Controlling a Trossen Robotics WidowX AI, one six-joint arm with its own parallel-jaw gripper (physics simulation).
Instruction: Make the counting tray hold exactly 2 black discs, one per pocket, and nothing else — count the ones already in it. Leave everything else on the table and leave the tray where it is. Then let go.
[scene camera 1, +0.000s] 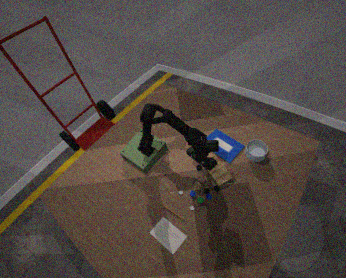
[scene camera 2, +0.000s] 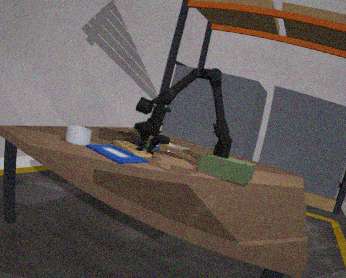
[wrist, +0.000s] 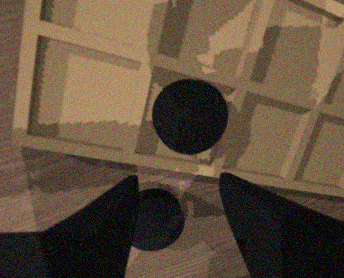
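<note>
The tan counting tray (scene camera 1: 221, 176) (wrist: 80, 145) lies beneath and ahead of my gripper. In the wrist view one black disc (wrist: 190, 116) is at the tray's near row, second pocket from the left, covering part of the rim. Another black disc (wrist: 157, 219) (scene camera 1: 199, 168) lies on the table outside the tray, partly behind my left finger. My gripper (wrist: 179, 182) (scene camera 1: 208, 164) (scene camera 2: 151, 145) is open, with its tips near the tray's near edge. Two more black discs (scene camera 1: 206, 191) (scene camera 1: 216, 188) lie on the table beyond the tray's other end.
Blue discs (scene camera 1: 193, 193) (scene camera 1: 209, 196), a green disc (scene camera 1: 200, 200) and white pieces (scene camera 1: 181, 192) (scene camera 1: 192, 208) lie nearby. A blue board (scene camera 1: 232, 150) (scene camera 2: 135, 160), a pale bowl (scene camera 1: 257, 151) (scene camera 2: 78, 135), a thin stick (scene camera 1: 175, 213) and a paper sheet (scene camera 1: 168, 235) are on the table.
</note>
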